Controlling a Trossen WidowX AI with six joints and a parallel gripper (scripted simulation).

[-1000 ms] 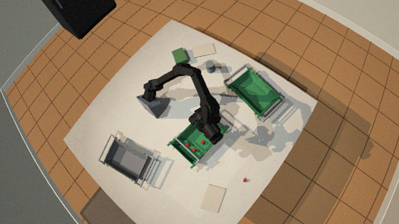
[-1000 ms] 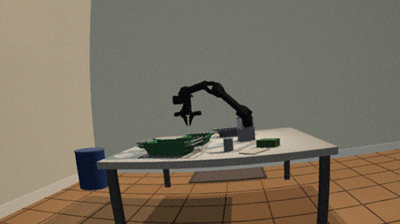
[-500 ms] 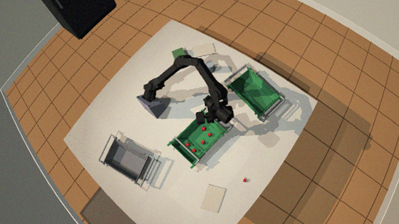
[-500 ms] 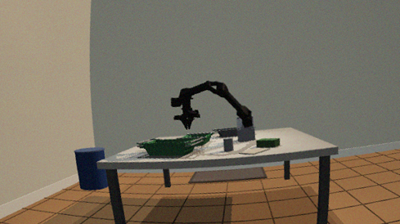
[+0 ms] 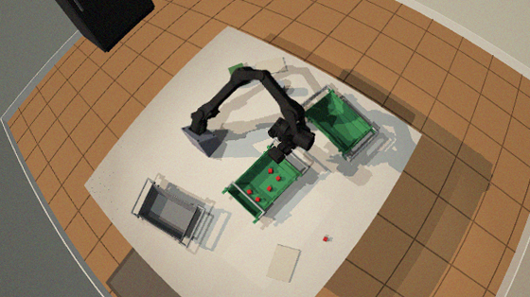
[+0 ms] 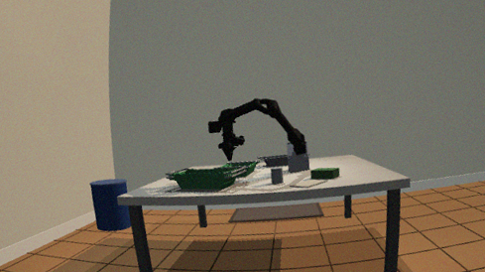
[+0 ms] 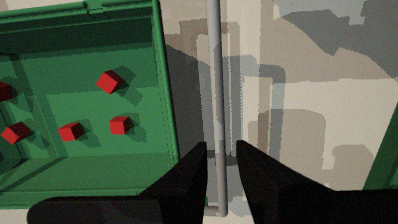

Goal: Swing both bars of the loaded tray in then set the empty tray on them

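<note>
Now: gripper tip 50 cm to the left of the grey tray, 36 cm past it and 5 cm above it. The rest, counted from my gripper tip: green block: 46 cm behind, 28 cm to the left, 8 cm below; then grey cylinder: 28 cm to the left, 22 cm behind, 6 cm below; then red block: 30 cm ahead, 25 cm to the right, 9 cm below.
</note>
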